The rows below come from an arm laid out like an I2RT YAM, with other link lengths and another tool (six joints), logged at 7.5 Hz.
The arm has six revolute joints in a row. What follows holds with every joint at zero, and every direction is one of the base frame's. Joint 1 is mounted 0.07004 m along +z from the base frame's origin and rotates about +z. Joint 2 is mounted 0.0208 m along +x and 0.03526 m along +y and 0.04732 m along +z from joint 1 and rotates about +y. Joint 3 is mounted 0.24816 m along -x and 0.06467 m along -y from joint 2 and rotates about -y. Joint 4 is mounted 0.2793 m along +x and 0.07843 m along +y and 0.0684 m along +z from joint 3 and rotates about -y. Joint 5 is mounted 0.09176 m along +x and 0.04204 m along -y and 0.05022 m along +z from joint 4 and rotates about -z. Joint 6 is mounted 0.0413 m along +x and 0.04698 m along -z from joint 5 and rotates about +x. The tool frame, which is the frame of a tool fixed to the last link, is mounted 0.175 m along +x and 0.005 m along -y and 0.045 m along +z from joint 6; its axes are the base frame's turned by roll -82.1, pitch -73.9 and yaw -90 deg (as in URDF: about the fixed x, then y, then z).
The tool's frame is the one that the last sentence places.
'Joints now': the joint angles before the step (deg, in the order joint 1, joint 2, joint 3, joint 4, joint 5, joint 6). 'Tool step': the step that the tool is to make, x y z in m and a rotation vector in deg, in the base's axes. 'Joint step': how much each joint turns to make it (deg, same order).
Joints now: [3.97, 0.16, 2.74, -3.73, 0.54, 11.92]
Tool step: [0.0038, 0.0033, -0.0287, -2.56, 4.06, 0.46]
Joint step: [0.02, -0.03, -1.33, -2.91, -0.31, -2.29]
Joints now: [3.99, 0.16, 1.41, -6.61, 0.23, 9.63]
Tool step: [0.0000, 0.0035, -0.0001, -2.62, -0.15, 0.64]
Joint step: [-0.01, -0.02, -0.10, 0.05, -0.40, -2.67]
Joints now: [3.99, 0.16, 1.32, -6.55, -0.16, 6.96]
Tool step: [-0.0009, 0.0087, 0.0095, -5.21, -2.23, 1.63]
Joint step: [-0.02, 0.05, -0.20, 2.04, -1.23, -5.47]
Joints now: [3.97, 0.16, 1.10, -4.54, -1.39, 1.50]
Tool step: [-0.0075, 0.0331, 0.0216, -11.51, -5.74, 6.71]
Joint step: [-0.01, 0.03, -0.03, 4.05, -6.40, -12.09]
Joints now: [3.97, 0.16, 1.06, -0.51, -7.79, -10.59]
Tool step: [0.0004, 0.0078, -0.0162, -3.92, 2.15, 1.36]
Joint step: [-0.01, 0.00, 0.00, -2.98, -1.29, -3.83]
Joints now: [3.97, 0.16, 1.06, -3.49, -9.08, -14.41]
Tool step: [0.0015, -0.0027, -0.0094, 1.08, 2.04, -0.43]
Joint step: [-0.20, -0.04, -0.01, -1.79, 0.15, 1.24]
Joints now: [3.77, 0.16, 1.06, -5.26, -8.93, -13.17]
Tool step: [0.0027, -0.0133, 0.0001, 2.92, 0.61, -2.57]
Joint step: [-0.90, 0.01, -0.01, 0.02, 1.44, 3.10]
